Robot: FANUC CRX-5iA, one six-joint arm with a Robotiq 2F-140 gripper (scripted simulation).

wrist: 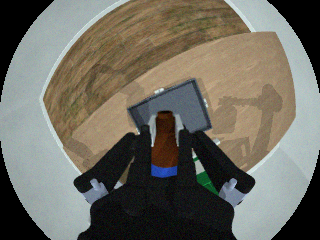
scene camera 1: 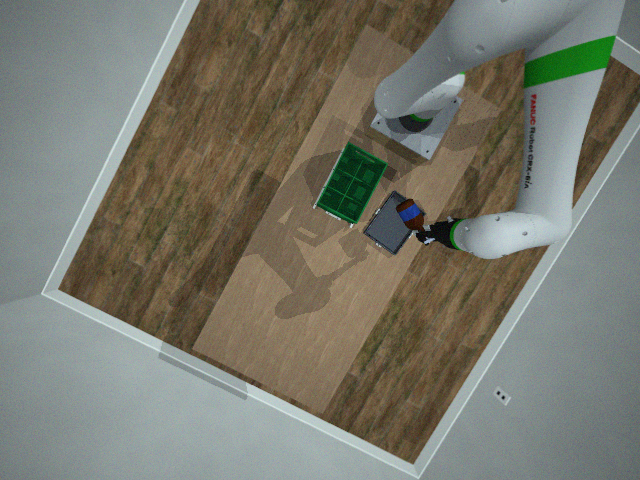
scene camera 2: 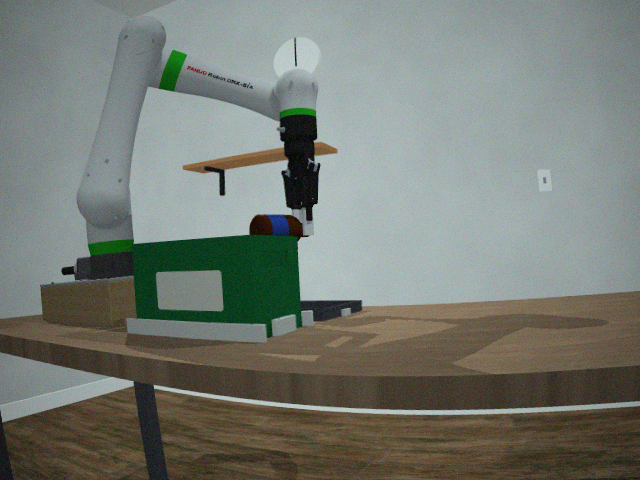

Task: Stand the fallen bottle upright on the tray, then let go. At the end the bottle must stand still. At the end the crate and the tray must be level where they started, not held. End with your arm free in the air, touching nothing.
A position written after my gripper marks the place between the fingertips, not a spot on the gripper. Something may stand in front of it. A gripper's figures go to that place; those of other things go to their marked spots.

Scene:
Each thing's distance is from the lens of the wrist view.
my gripper (wrist: 165, 121): 0.21 m
bottle (wrist: 164, 160): 0.19 m
dark grey tray (wrist: 186, 100): 0.39 m
The marked spots on the bottle and the dark grey tray are 0.25 m apart.

